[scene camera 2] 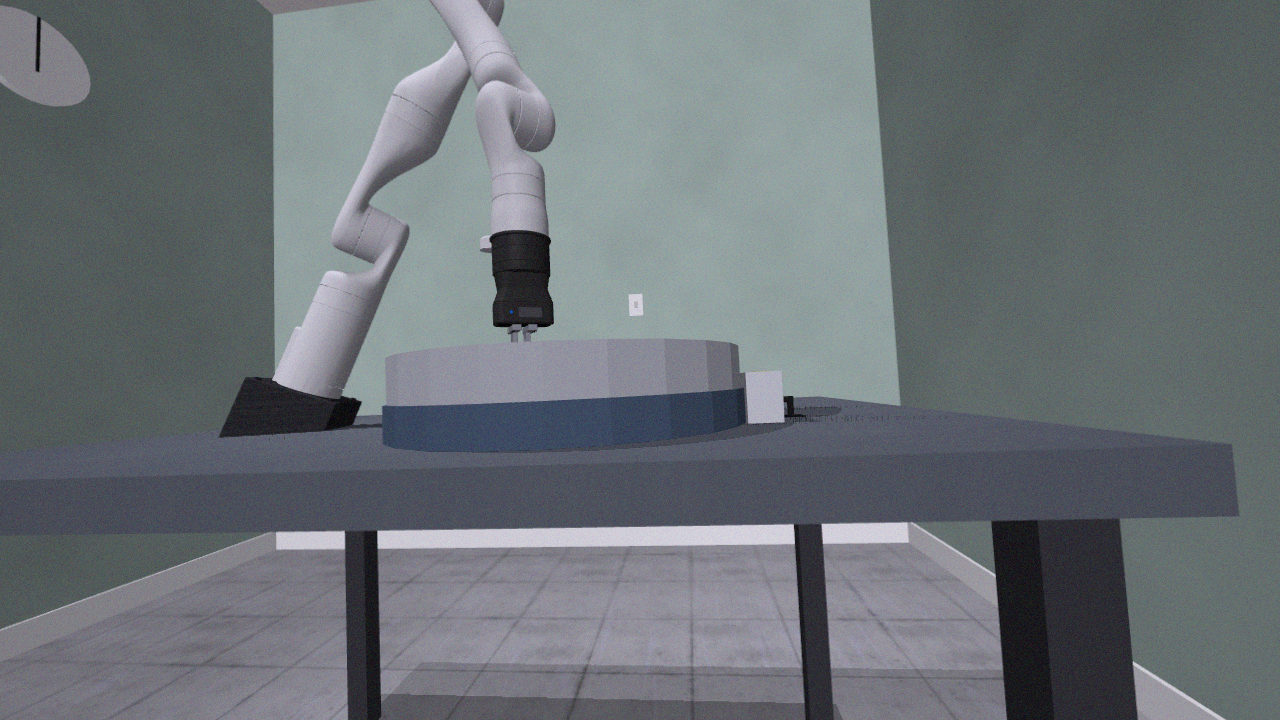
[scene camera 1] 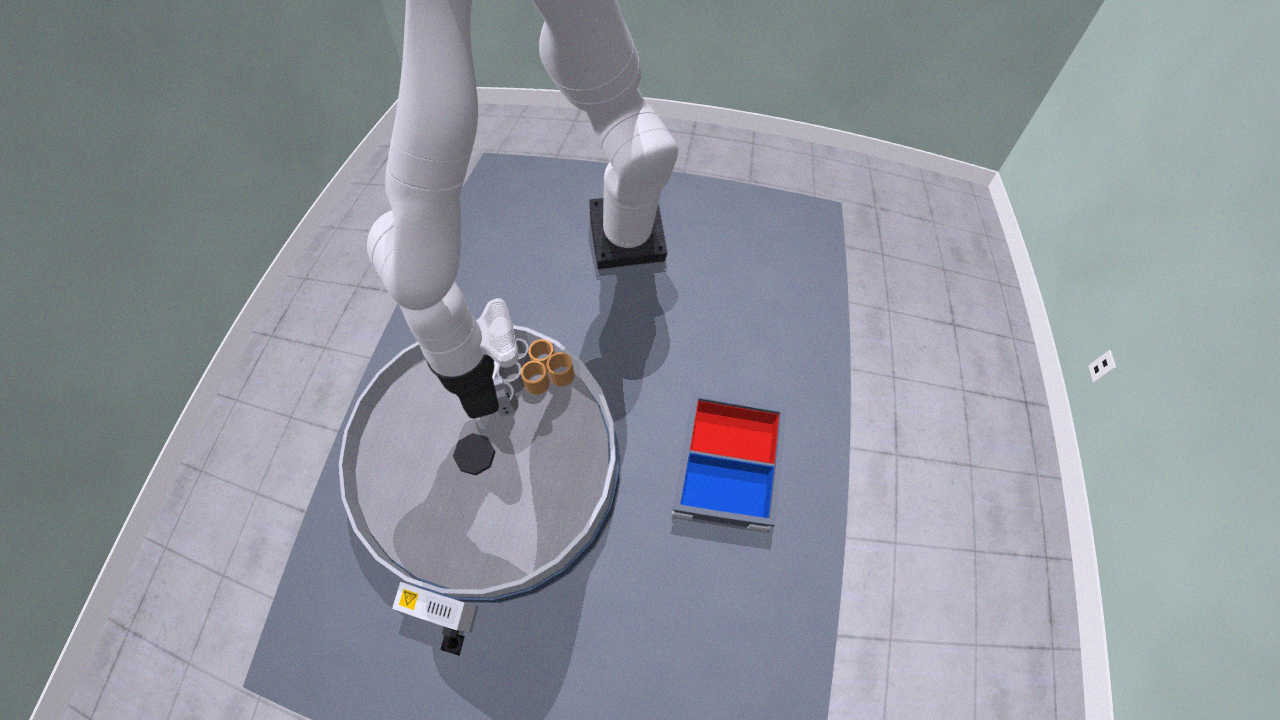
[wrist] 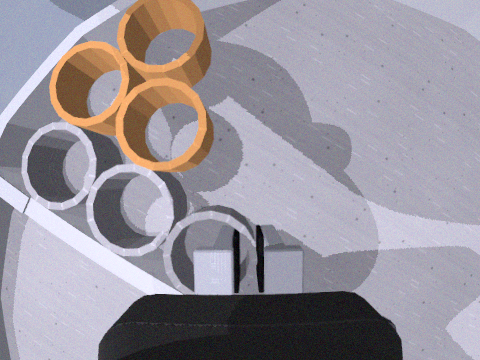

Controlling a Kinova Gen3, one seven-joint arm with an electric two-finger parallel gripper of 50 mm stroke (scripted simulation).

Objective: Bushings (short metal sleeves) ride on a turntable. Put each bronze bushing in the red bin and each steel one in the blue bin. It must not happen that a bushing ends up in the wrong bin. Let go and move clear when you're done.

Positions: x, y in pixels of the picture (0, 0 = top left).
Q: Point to a steel bushing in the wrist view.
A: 104, 217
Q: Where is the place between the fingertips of my gripper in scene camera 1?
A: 506, 408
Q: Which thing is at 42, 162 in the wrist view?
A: A steel bushing.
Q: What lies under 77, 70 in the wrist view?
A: A bronze bushing.
